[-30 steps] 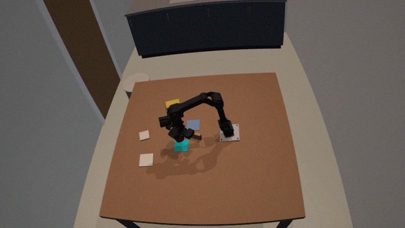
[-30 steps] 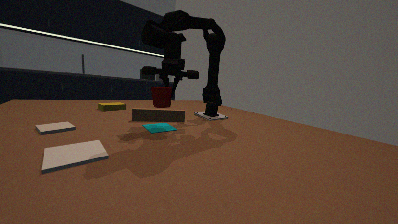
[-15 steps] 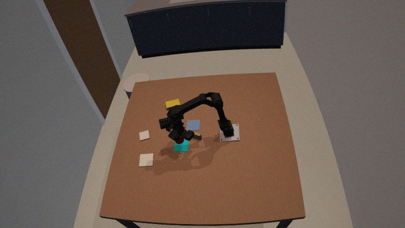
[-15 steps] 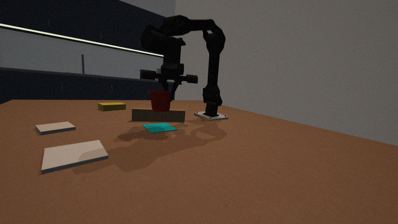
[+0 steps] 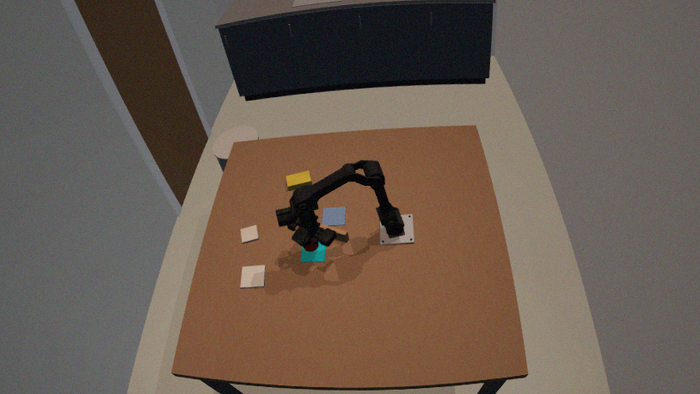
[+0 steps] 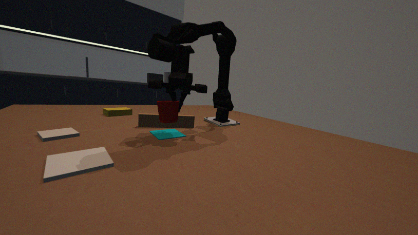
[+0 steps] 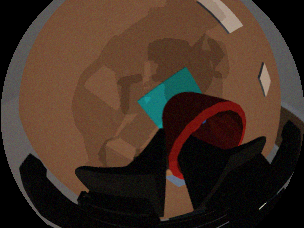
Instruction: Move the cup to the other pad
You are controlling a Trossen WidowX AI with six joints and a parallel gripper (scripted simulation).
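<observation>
Right now the teal pad is 90 mm below my gripper tip, 20 mm to the right of it and 20 mm ahead of it. From my gripper tip the other things lie so: red cup: 20 mm to the right, 20 mm ahead; low wooden bar: 100 mm to the right, 70 mm below, 30 mm behind.
</observation>
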